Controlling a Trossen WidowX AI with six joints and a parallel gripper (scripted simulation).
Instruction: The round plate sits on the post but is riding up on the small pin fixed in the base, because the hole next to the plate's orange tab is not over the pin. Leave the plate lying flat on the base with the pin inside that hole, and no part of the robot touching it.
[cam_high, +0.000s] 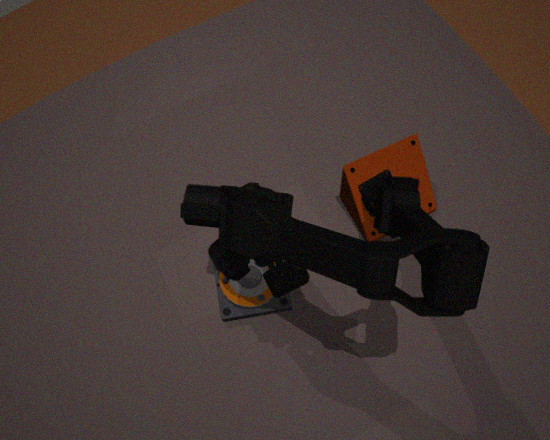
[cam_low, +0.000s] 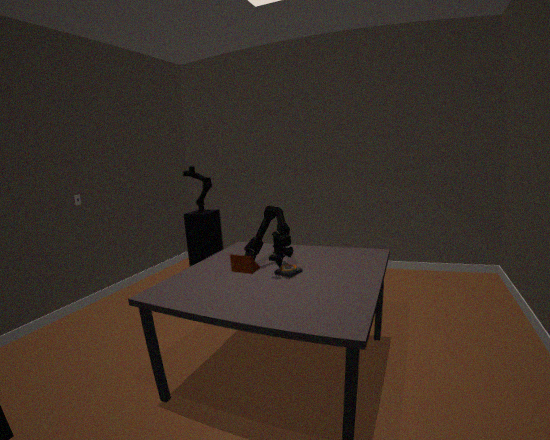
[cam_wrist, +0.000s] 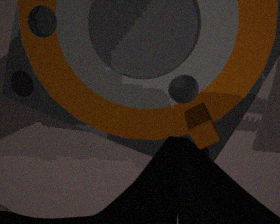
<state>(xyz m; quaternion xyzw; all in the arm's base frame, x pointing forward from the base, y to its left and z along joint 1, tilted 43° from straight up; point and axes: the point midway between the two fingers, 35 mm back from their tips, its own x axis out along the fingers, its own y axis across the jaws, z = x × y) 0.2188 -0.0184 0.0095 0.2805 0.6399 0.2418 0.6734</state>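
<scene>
Now: the round plate 3 cm ahead of my gripper tip. Also, from my gripper tip: grey square base (5 cm ahead, 2 cm to the left, 2 cm below).
</scene>
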